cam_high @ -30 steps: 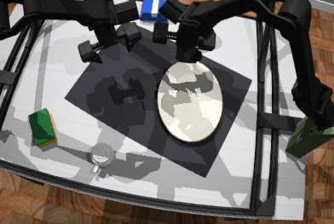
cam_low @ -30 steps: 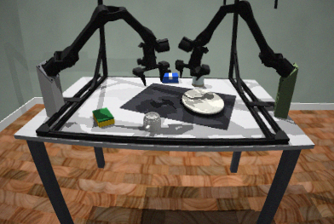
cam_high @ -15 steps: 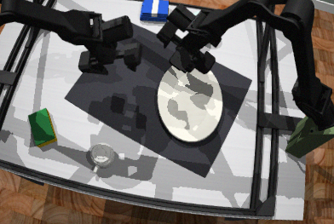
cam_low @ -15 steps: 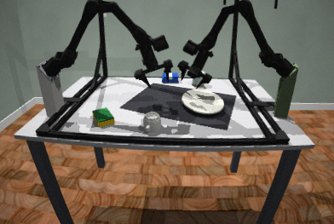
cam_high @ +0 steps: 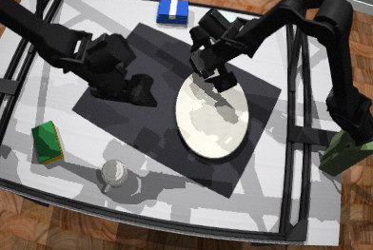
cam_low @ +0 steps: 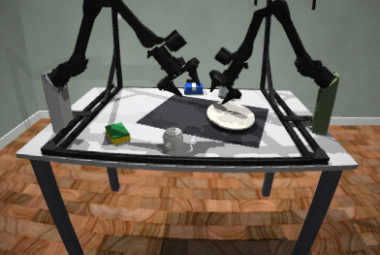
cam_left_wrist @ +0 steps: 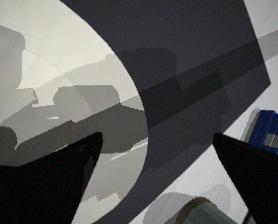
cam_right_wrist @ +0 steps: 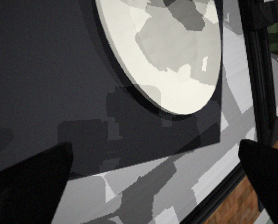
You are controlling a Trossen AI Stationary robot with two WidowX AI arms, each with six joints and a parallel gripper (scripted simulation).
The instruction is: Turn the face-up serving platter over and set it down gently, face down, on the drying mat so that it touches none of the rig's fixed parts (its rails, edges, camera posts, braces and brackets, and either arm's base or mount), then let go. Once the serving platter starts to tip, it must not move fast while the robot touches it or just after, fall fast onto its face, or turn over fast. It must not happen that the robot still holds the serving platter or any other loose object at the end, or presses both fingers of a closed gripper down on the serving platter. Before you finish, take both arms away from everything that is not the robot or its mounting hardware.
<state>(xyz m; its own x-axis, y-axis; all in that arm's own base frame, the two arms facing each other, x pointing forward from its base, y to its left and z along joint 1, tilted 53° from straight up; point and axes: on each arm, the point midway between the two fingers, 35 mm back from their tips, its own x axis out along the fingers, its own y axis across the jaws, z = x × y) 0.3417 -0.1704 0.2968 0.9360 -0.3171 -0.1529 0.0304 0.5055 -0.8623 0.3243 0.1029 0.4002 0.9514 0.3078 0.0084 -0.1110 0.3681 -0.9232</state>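
Right now my left hand is 110 mm short of the cream serving platter, 40 mm to the right of it and 70 mm above it. The rest, counted from my left hand: green sponge (280 mm ahead, 410 mm to the right, 60 mm below); mug (340 mm ahead, 200 mm to the right, 50 mm below); dark drying mat (80 mm ahead, 60 mm to the right, 90 mm below).
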